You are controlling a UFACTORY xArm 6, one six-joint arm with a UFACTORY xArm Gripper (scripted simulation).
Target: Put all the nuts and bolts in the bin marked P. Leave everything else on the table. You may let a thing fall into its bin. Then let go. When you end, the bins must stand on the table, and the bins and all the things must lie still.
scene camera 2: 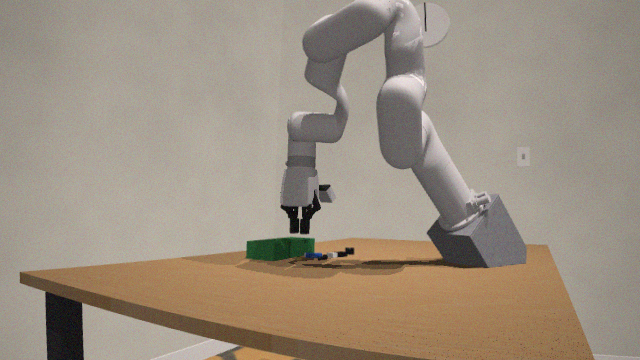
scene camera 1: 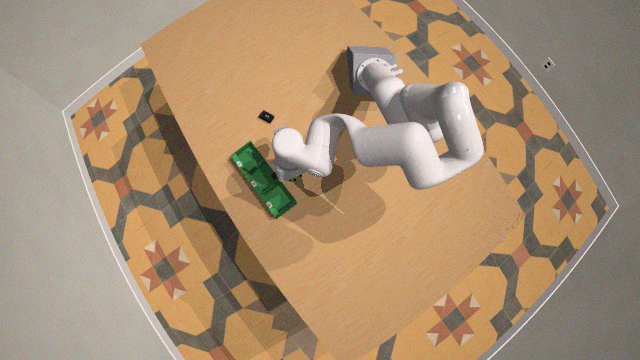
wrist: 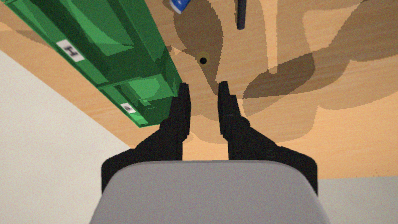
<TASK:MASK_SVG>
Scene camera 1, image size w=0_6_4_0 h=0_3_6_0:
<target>green bin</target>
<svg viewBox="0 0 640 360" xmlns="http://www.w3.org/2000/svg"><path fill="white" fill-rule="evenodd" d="M250 141L233 153L231 157L277 219L284 214L282 213L283 211L287 212L295 206L297 201L294 200L295 198L288 189L284 188L285 185L282 182L279 182L278 179L272 179L274 171L266 160L261 158L263 156Z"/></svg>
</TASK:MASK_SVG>
